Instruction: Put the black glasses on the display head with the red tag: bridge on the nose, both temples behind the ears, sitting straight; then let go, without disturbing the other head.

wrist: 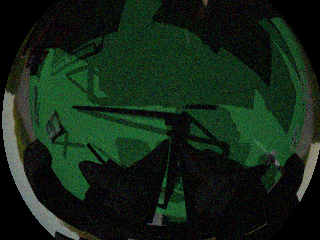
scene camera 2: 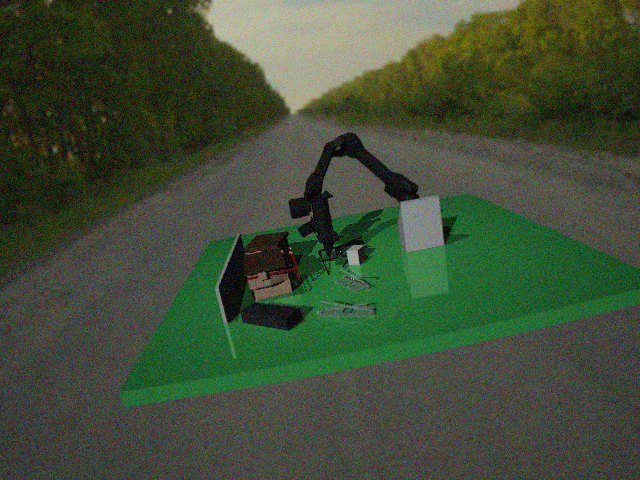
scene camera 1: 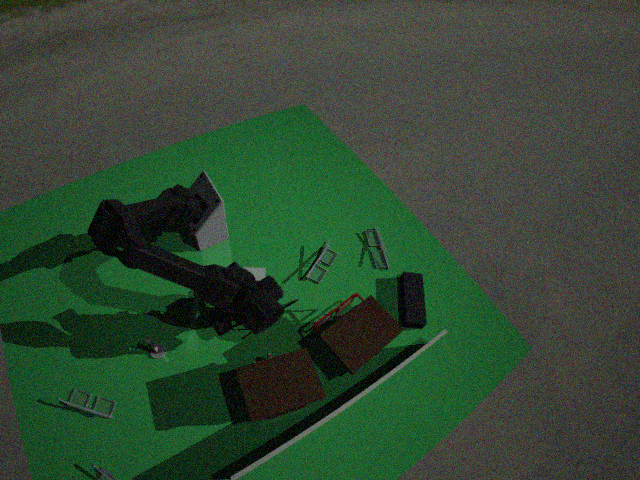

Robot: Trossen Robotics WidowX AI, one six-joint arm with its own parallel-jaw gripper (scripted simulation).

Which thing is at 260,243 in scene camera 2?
A display head.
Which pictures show my gripper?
The wrist view, scene camera 2 and scene camera 1: all of them.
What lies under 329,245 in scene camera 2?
My gripper.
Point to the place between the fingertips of my gripper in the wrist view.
174,143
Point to a display head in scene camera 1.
278,385
